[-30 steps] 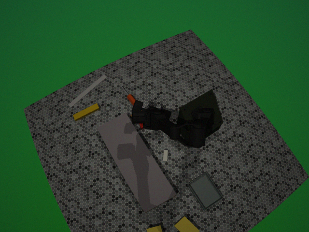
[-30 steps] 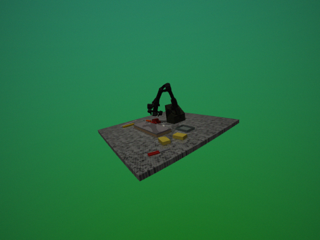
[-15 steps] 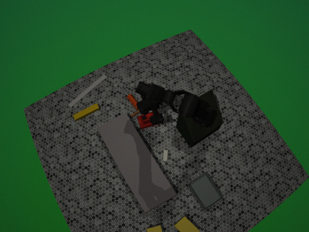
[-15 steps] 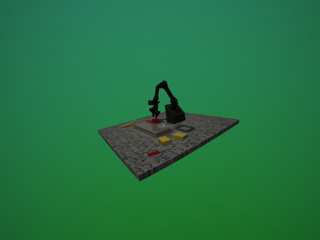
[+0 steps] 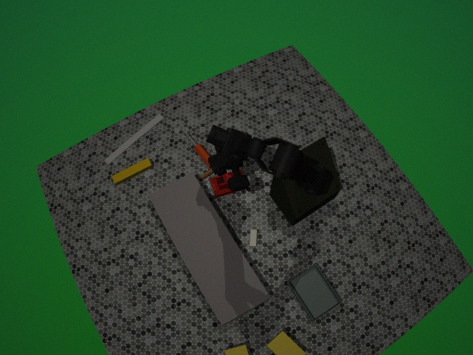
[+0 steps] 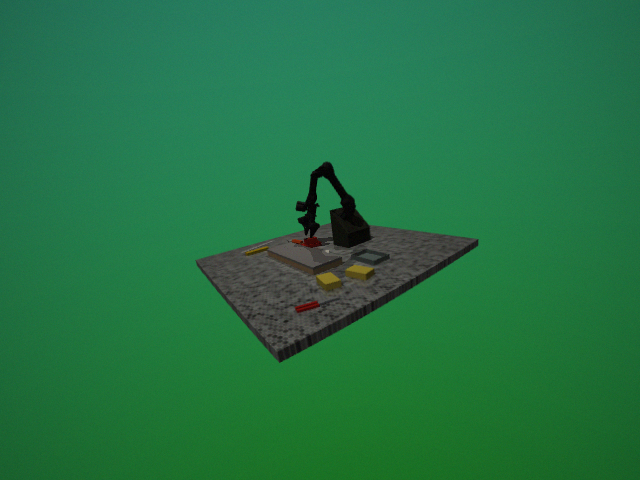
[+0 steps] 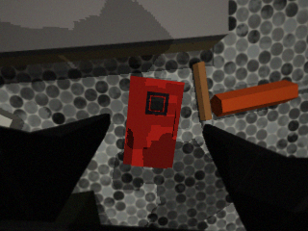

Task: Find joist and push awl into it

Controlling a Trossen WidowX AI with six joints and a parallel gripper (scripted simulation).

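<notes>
My gripper tip is 2 cm above the red stud finder. Also, from my gripper tip: awl (7 cm to the right, 6 cm below, 1 cm behind); orange-handled tool (20 cm to the right, 5 cm below); small white block (22 cm to the left, 6 cm below, 4 cm ahead).
</notes>
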